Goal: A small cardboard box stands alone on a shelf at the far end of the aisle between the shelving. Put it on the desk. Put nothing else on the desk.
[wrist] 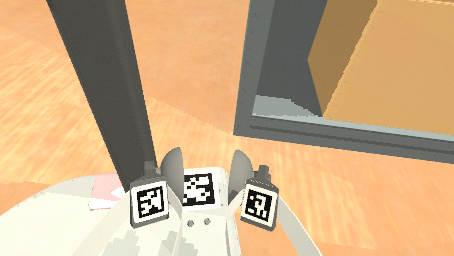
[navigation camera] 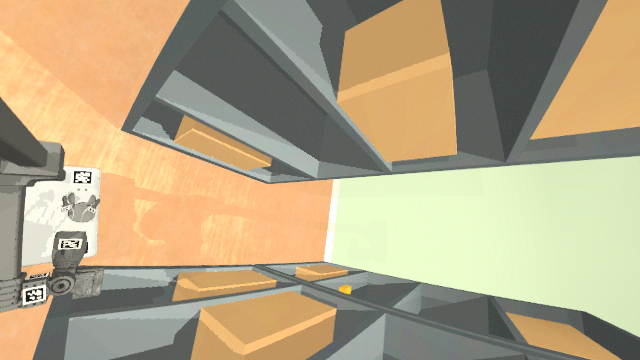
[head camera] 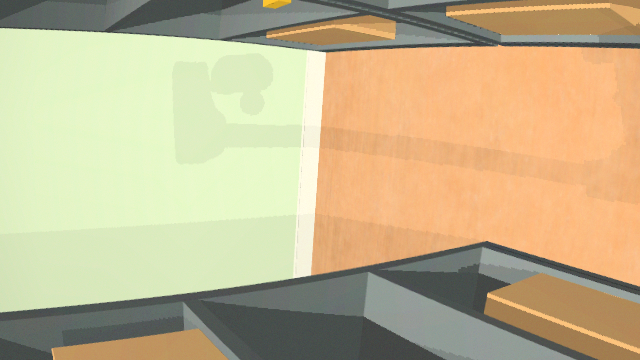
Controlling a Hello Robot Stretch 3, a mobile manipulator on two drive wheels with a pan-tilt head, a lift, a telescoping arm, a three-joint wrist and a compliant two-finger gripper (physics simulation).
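Seen in the pictures: gripper, between the fingertips: [navigation camera: 83,194]; robot's base, origin of its link: [navigation camera: 82,210].
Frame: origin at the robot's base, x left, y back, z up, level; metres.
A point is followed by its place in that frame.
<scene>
A small yellow box-like thing [head camera: 276,2] {x -0.607, y -1.219, z 0.571 m} [navigation camera: 345,289] {x -0.610, y -1.205, z 0.578 m} sits in a shelf compartment, cut by the top edge of the head view and at lower centre in the navigation view. I cannot tell if it is the small cardboard box. Several larger cardboard boxes [head camera: 565,310] {x 0.279, y -0.561, z 0.286 m} [navigation camera: 270,330] {x -0.348, y -0.388, z 0.782 m} [wrist: 400,65] lie in other compartments. My gripper [navigation camera: 81,199] {x 0.065, y -0.005, z 0.298 m} [wrist: 207,168] {x 0.065, y -0.005, z 0.298 m} is open and empty, low over my own base, away from all boxes. The desk does not show in these views.
Grey shelving [head camera: 430,310] {x 0.234, y -0.759, z 0.534 m} [navigation camera: 174,55] {x 0.368, y -0.127, z 0.771 m} [wrist: 245,75] stands on both sides of the aisle. Orange wooden floor [head camera: 450,110] {x -0.284, y -1.095, z 0.000 m} [navigation camera: 280,220] {x -0.155, y -1.130, z 0.001 m} meets a pale green surface [head camera: 100,190] {x -0.116, y -1.905, z 0.968 m} [navigation camera: 475,220] {x -0.170, y -1.892, z 1.375 m} at a white strip. My white base [navigation camera: 45,225] {x -0.039, y 0.085, z 0.161 m} and dark mast [wrist: 100,85] show nearby.
</scene>
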